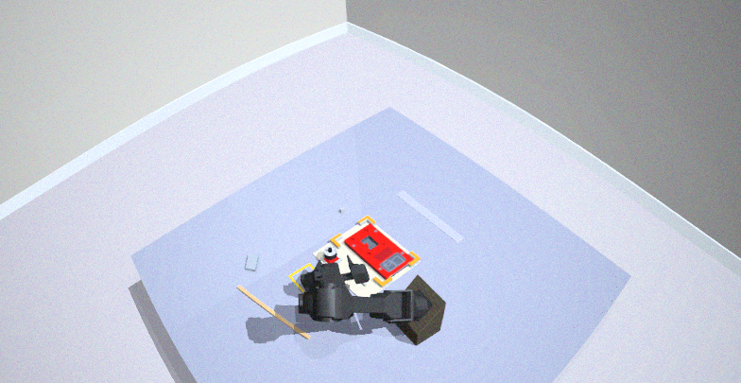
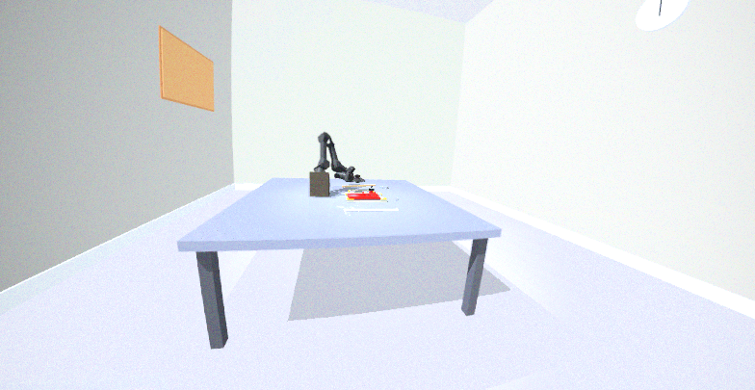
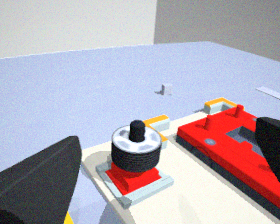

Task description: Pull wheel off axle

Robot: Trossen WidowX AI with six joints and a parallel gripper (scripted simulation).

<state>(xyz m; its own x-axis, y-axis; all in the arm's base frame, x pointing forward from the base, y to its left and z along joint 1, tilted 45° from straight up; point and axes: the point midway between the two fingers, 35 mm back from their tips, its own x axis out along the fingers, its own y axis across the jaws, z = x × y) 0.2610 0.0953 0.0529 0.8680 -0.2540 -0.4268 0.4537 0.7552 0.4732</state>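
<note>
Now: gripper tip 6 cm short of the wheel, 2 cm to the left of it and 5 cm above it. Round my gripper tip: white strip: 4 cm ahead, 38 cm to the right, 9 cm below; then dark upright axle: 6 cm ahead, 2 cm to the right, 6 cm below; then wooden stick: 2 cm behind, 25 cm to the left, 9 cm below.
</note>
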